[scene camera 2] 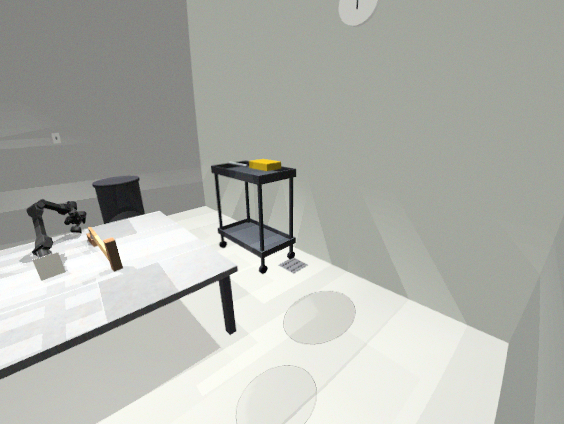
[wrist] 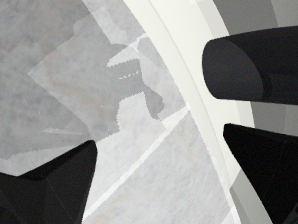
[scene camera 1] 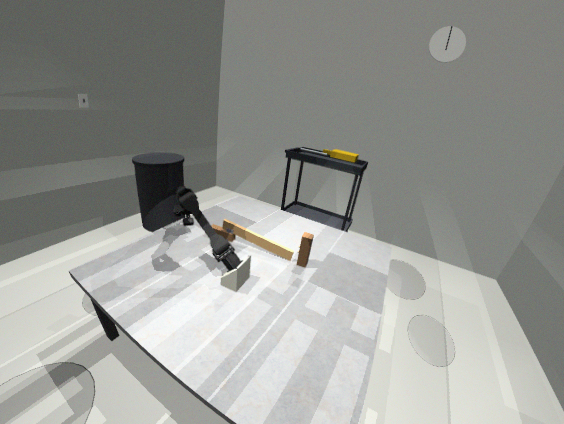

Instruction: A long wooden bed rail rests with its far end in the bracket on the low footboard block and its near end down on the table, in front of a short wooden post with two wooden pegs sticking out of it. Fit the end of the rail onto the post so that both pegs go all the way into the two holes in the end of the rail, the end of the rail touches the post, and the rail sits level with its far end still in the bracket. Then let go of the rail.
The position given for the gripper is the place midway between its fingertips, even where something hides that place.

The gripper (wrist: 162,139) is open, holding nothing. Further things: a long wooden rail (scene camera 1: 269,245).
The wrist view misses the long wooden rail: it is out of frame.
